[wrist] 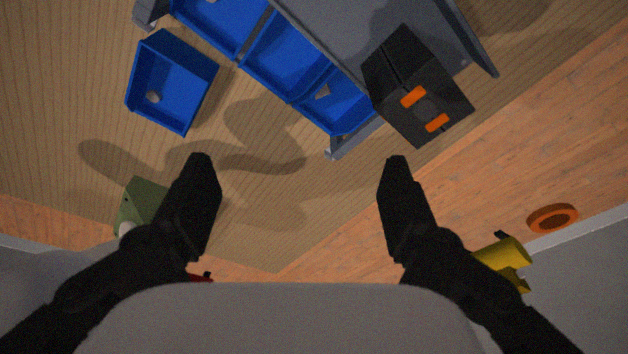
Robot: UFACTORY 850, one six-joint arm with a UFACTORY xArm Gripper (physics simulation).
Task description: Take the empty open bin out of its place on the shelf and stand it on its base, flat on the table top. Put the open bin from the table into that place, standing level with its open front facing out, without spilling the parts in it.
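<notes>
A blue open bin point(175, 85) stands on the wooden table top at the upper left, with a small pale part inside. The grey shelf point(330, 20) holds a row of blue bins at the upper middle. In that row, the middle bin point(285, 55) shows no parts inside. The bin at its right point(345, 107) holds a pale part, and the bin at its left point(220, 25) shows a part at the frame's top edge. My gripper point(299, 174) is open and empty, its fingers apart above the table, nearer the camera than the bins. The rear of the row is hidden under the shelf's top.
A black case point(420, 90) with orange latches sits on the shelf's right part. A green object point(142, 197) is partly behind the left finger. The table's corner shows at the lower middle. Beyond the table are an orange ring point(552, 218) and a yellow object point(505, 254).
</notes>
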